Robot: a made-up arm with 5 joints. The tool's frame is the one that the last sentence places. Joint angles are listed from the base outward.
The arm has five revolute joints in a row. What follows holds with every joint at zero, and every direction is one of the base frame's.
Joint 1 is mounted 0.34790 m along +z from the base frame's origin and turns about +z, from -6.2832 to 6.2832 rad.
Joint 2 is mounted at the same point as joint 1 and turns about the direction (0, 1, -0.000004), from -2.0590 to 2.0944 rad.
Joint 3 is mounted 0.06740 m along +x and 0.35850 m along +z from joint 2 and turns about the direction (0, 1, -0.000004), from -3.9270 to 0.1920 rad.
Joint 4 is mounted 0.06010 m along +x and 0.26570 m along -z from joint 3 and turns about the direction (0, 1, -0.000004), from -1.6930 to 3.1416 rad.
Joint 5 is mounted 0.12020 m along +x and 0.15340 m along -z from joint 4 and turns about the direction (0, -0.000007, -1), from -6.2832 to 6.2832 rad.
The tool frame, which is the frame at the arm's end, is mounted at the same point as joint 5; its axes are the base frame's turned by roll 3.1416, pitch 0.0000 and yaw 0.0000 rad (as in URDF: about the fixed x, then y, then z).
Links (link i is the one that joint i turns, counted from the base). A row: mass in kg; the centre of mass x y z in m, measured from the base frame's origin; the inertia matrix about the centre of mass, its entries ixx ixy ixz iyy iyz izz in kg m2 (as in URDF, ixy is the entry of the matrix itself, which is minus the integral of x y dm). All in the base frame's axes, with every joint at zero. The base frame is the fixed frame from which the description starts. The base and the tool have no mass.
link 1: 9.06; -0.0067 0.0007 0.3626; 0.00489 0 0 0.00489 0 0.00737
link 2: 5.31; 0.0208 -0.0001 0.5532; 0.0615 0 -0.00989 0.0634 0 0.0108
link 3: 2.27; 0.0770 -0.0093 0.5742; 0.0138 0 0.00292 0.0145 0 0.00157
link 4: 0.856; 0.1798 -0.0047 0.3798; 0.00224 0 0.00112 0.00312 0 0.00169
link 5: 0.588; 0.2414 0.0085 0.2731; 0.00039 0 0 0.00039 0 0.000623
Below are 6 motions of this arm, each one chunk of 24 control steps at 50 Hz.
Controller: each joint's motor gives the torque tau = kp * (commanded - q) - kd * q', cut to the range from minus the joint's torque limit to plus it. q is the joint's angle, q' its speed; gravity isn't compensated. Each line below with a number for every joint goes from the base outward.
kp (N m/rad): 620 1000 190 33 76
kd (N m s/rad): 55 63 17 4 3.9
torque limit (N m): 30 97 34 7.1 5.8
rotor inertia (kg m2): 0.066 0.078 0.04 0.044 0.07
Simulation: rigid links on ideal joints. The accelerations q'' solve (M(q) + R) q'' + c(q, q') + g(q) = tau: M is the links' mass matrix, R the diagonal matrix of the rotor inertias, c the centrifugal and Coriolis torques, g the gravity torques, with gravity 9.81 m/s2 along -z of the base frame. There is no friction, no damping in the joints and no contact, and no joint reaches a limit. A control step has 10 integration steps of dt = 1/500 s. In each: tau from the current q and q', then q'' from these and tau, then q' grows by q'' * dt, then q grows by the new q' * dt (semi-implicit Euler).
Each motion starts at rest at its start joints. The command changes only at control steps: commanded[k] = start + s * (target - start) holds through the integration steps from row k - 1 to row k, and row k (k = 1, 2, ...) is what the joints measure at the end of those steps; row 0 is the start. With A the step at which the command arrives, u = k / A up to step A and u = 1 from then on. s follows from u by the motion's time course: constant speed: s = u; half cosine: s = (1 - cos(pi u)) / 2; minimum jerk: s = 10 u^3 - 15 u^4 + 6 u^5; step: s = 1 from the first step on.
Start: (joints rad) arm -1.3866 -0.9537 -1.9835 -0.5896 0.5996
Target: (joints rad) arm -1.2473 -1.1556 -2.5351 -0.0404 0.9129
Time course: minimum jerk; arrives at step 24
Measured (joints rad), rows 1 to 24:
1: -1.3866 -0.9560 -1.9814 -0.5913 0.5996
2: -1.3865 -0.9595 -1.9814 -0.5946 0.5999
3: -1.3861 -0.9632 -1.9836 -0.5984 0.6009
4: -1.3854 -0.9671 -1.9878 -0.6011 0.6032
5: -1.3840 -0.9713 -1.9941 -0.6015 0.6075
6: -1.3819 -0.9762 -2.0030 -0.5983 0.6140
7: -1.3789 -0.9820 -2.0150 -0.5911 0.6233
8: -1.3750 -0.9891 -2.0305 -0.5794 0.6354
9: -1.3700 -0.9976 -2.0499 -0.5634 0.6503
10: -1.3640 -1.0077 -2.0734 -0.5433 0.6678
11: -1.3572 -1.0194 -2.1008 -0.5195 0.6876
12: -1.3495 -1.0325 -2.1321 -0.4926 0.7093
13: -1.3412 -1.0467 -2.1665 -0.4633 0.7322
14: -1.3325 -1.0619 -2.2036 -0.4325 0.7559
15: -1.3234 -1.0777 -2.2425 -0.4009 0.7795
16: -1.3142 -1.0936 -2.2823 -0.3694 0.8026
17: -1.3051 -1.1092 -2.3221 -0.3388 0.8244
18: -1.2963 -1.1242 -2.3607 -0.3099 0.8445
19: -1.2880 -1.1381 -2.3974 -0.2833 0.8623
20: -1.2804 -1.1506 -2.4313 -0.2596 0.8774
21: -1.2736 -1.1614 -2.4616 -0.2389 0.8897
22: -1.2677 -1.1703 -2.4878 -0.2213 0.8991
23: -1.2628 -1.1773 -2.5097 -0.2067 0.9057
24: -1.2589 -1.1823 -2.5272 -0.1947 0.9099

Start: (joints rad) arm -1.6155 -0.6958 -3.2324 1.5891 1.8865
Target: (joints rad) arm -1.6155 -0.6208 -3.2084 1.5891 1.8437
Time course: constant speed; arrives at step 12
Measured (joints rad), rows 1 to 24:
1: -1.6155 -0.6967 -3.2342 1.5914 1.8859
2: -1.6155 -0.6978 -3.2382 1.5938 1.8843
3: -1.6155 -0.6980 -3.2427 1.5941 1.8819
4: -1.6155 -0.6970 -3.2469 1.5930 1.8789
5: -1.6155 -0.6946 -3.2500 1.5913 1.8756
6: -1.6155 -0.6911 -3.2521 1.5895 1.8722
7: -1.6155 -0.6866 -3.2530 1.5880 1.8686
8: -1.6155 -0.6813 -3.2529 1.5871 1.8650
9: -1.6155 -0.6754 -3.2520 1.5868 1.8615
10: -1.6155 -0.6691 -3.2504 1.5870 1.8579
11: -1.6155 -0.6625 -3.2484 1.5877 1.8543
12: -1.6155 -0.6558 -3.2461 1.5886 1.8507
13: -1.6155 -0.6499 -3.2429 1.5902 1.8477
14: -1.6155 -0.6452 -3.2395 1.5927 1.8457
15: -1.6155 -0.6416 -3.2366 1.5954 1.8445
16: -1.6155 -0.6390 -3.2343 1.5981 1.8439
17: -1.6155 -0.6374 -3.2327 1.6003 1.8436
18: -1.6155 -0.6364 -3.2317 1.6019 1.8434
19: -1.6155 -0.6359 -3.2312 1.6030 1.8434
20: -1.6155 -0.6357 -3.2311 1.6036 1.8434
21: -1.6155 -0.6358 -3.2313 1.6038 1.8434
22: -1.6155 -0.6359 -3.2316 1.6037 1.8434
23: -1.6155 -0.6362 -3.2320 1.6034 1.8435
24: -1.6155 -0.6364 -3.2324 1.6030 1.8435

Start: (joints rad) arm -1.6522 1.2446 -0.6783 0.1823 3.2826
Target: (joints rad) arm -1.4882 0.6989 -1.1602 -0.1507 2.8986
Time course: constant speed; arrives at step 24
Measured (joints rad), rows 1 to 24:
1: -1.6513 1.2446 -0.6817 0.1837 3.2799
2: -1.6493 1.2407 -0.6880 0.1854 3.2729
3: -1.6462 1.2315 -0.6968 0.1860 3.2623
4: -1.6422 1.2181 -0.7080 0.1842 3.2491
5: -1.6376 1.2016 -0.7216 0.1797 3.2344
6: -1.6325 1.1830 -0.7370 0.1725 3.2189
7: -1.6269 1.1630 -0.7539 0.1633 3.2030
8: -1.6211 1.1420 -0.7718 0.1525 3.1869
9: -1.6151 1.1204 -0.7902 0.1408 3.1708
10: -1.6089 1.0985 -0.8090 0.1286 3.1547
11: -1.6025 1.0763 -0.8278 0.1160 3.1387
12: -1.5960 1.0539 -0.8467 0.1034 3.1226
13: -1.5895 1.0314 -0.8656 0.0909 3.1066
14: -1.5829 1.0089 -0.8843 0.0786 3.0906
15: -1.5762 0.9864 -0.9029 0.0664 3.0746
16: -1.5695 0.9638 -0.9215 0.0544 3.0587
17: -1.5627 0.9412 -0.9399 0.0425 3.0427
18: -1.5560 0.9186 -0.9583 0.0307 3.0267
19: -1.5492 0.8960 -0.9766 0.0191 3.0108
20: -1.5424 0.8734 -0.9949 0.0075 2.9948
21: -1.5356 0.8508 -1.0132 -0.0040 2.9788
22: -1.5287 0.8281 -1.0315 -0.0156 2.9629
23: -1.5219 0.8055 -1.0498 -0.0272 2.9469
24: -1.5151 0.7828 -1.0681 -0.0388 2.9309

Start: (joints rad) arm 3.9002 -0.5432 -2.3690 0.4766 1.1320
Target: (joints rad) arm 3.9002 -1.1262 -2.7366 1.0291 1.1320
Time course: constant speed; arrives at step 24
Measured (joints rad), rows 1 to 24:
1: 3.9002 -0.5476 -2.3658 0.4820 1.1319
2: 3.9003 -0.5568 -2.3642 0.4947 1.1317
3: 3.9003 -0.5703 -2.3657 0.5112 1.1314
4: 3.9003 -0.5874 -2.3706 0.5291 1.1313
5: 3.9003 -0.6074 -2.3790 0.5471 1.1312
6: 3.9003 -0.6296 -2.3904 0.5643 1.1311
7: 3.9003 -0.6535 -2.4043 0.5807 1.1312
8: 3.9003 -0.6785 -2.4200 0.5963 1.1313
9: 3.9003 -0.7042 -2.4371 0.6114 1.1313
10: 3.9002 -0.7302 -2.4551 0.6262 1.1315
11: 3.9002 -0.7564 -2.4736 0.6411 1.1316
12: 3.9002 -0.7826 -2.4922 0.6563 1.1316
13: 3.9002 -0.8086 -2.5108 0.6720 1.1317
14: 3.9002 -0.8346 -2.5293 0.6883 1.1318
15: 3.9002 -0.8603 -2.5476 0.7053 1.1318
16: 3.9002 -0.8858 -2.5655 0.7230 1.1318
17: 3.9002 -0.9112 -2.5833 0.7414 1.1319
18: 3.9002 -0.9365 -2.6007 0.7604 1.1319
19: 3.9002 -0.9616 -2.6180 0.7800 1.1319
20: 3.9002 -0.9867 -2.6350 0.8000 1.1319
21: 3.9002 -1.0116 -2.6520 0.8204 1.1319
22: 3.9002 -1.0366 -2.6687 0.8411 1.1319
23: 3.9002 -1.0615 -2.6855 0.8621 1.1319
24: 3.9002 -1.0864 -2.7021 0.8833 1.1319

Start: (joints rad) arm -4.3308 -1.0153 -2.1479 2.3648 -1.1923
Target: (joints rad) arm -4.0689 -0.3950 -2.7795 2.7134 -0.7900
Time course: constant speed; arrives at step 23
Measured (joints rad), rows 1 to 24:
1: -4.3291 -1.0133 -2.1528 2.3709 -1.1893
2: -4.3254 -1.0067 -2.1644 2.3833 -1.1817
3: -4.3200 -0.9949 -2.1800 2.3979 -1.1700
4: -4.3132 -0.9785 -2.1980 2.4128 -1.1556
5: -4.3054 -0.9585 -2.2174 2.4274 -1.1395
6: -4.2967 -0.9358 -2.2378 2.4416 -1.1226
7: -4.2874 -0.9112 -2.2592 2.4553 -1.1053
8: -4.2776 -0.8854 -2.2813 2.4687 -1.0878
9: -4.2674 -0.8588 -2.3043 2.4820 -1.0702
10: -4.2570 -0.8318 -2.3279 2.4953 -1.0527
11: -4.2464 -0.8045 -2.3522 2.5087 -1.0352
12: -4.2355 -0.7771 -2.3771 2.5223 -1.0177
13: -4.2246 -0.7496 -2.4025 2.5359 -1.0002
14: -4.2136 -0.7222 -2.4283 2.5498 -0.9827
15: -4.2025 -0.6947 -2.4544 2.5638 -0.9652
16: -4.1913 -0.6672 -2.4808 2.5779 -0.9477
17: -4.1801 -0.6397 -2.5075 2.5922 -0.9303
18: -4.1689 -0.6122 -2.5343 2.6065 -0.9128
19: -4.1577 -0.5847 -2.5613 2.6209 -0.8953
20: -4.1464 -0.5572 -2.5883 2.6354 -0.8778
21: -4.1351 -0.5296 -2.6155 2.6500 -0.8603
22: -4.1238 -0.5021 -2.6427 2.6646 -0.8428
23: -4.1125 -0.4745 -2.6699 2.6792 -0.8254
24: -4.1034 -0.4514 -2.6893 2.6910 -0.8108

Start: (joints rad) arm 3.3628 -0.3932 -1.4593 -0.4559 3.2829
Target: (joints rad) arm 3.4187 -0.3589 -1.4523 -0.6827 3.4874
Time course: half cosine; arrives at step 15
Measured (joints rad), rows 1 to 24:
1: 3.3629 -0.3938 -1.4553 -0.4571 3.2833
2: 3.3634 -0.3938 -1.4500 -0.4584 3.2851
3: 3.3643 -0.3929 -1.4451 -0.4600 3.2893
4: 3.3659 -0.3914 -1.4407 -0.4629 3.2965
5: 3.3681 -0.3894 -1.4369 -0.4676 3.3070
6: 3.3709 -0.3869 -1.4336 -0.4746 3.3207
7: 3.3743 -0.3841 -1.4308 -0.4840 3.3371
8: 3.3782 -0.3810 -1.4283 -0.4957 3.3556
9: 3.3825 -0.3777 -1.4263 -0.5094 3.3754
10: 3.3871 -0.3744 -1.4245 -0.5246 3.3957
11: 3.3916 -0.3711 -1.4229 -0.5408 3.4155
12: 3.3961 -0.3680 -1.4216 -0.5574 3.4341
13: 3.4002 -0.3652 -1.4205 -0.5737 3.4505
14: 3.4039 -0.3629 -1.4196 -0.5891 3.4641
15: 3.4070 -0.3610 -1.4189 -0.6030 3.4743
16: 3.4094 -0.3597 -1.4184 -0.6150 3.4810
17: 3.4113 -0.3588 -1.4180 -0.6252 3.4849
18: 3.4128 -0.3583 -1.4179 -0.6340 3.4869
19: 3.4141 -0.3580 -1.4179 -0.6415 3.4878
20: 3.4150 -0.3578 -1.4180 -0.6479 3.4881
21: 3.4158 -0.3577 -1.4181 -0.6533 3.4881
22: 3.4164 -0.3577 -1.4183 -0.6580 3.4881
23: 3.4169 -0.3577 -1.4184 -0.6619 3.4880
24: 3.4172 -0.3577 -1.4185 -0.6652 3.4880

